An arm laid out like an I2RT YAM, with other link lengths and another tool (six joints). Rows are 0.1 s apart.
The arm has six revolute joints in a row. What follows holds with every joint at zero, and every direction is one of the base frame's. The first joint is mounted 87 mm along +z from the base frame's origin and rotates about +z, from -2.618 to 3.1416 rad. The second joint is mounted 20.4 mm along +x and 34.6 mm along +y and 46.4 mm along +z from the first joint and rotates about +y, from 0 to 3.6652 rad. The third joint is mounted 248.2 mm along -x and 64.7 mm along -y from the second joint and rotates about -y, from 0 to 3.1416 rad. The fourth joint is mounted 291.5 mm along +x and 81.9 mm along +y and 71.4 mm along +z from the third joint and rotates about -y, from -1.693 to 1.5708 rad. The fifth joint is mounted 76.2 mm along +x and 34.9 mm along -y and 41.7 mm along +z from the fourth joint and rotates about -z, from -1.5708 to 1.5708 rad. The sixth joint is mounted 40.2 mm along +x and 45.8 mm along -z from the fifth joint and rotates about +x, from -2.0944 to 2.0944 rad. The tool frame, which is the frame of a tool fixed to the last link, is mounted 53 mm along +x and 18 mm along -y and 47 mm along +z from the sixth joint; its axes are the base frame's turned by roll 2.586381, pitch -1.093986 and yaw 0.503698 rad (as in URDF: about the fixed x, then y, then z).
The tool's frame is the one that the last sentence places.
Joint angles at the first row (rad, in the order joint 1, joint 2, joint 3, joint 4, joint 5, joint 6):
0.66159, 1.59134, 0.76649, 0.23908, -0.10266, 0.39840
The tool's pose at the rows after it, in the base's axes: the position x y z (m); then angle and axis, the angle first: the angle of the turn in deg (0 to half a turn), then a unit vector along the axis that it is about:
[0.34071 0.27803 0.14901 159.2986 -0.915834 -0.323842 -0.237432]
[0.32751 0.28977 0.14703 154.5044 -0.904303 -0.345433 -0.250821]
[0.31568 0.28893 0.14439 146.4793 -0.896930 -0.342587 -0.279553]
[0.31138 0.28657 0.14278 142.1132 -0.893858 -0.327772 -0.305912]
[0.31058 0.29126 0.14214 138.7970 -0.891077 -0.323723 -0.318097]
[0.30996 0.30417 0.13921 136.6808 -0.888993 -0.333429 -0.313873]
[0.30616 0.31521 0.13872 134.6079 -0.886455 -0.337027 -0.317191]
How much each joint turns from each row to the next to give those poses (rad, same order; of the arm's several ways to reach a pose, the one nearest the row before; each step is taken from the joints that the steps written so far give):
0.03396, 0.00459, 0.00354, 0.00942, -0.02414, -0.02665
0.03066, 0.00285, -0.04136, 0.10766, -0.05335, 0.03107
0.01078, 0.00085, -0.08234, 0.20498, -0.05900, 0.09538
0.00768, 0.02218, -0.04088, 0.15020, 0.00023, 0.06842
0.01068, 0.03635, 0.00072, 0.08927, -0.00775, 0.04733
0.02025, 0.04736, 0.03044, 0.03348, -0.01661, 0.02422
0.02676, 0.03397, 0.01815, 0.04504, 0.00476, 0.02880

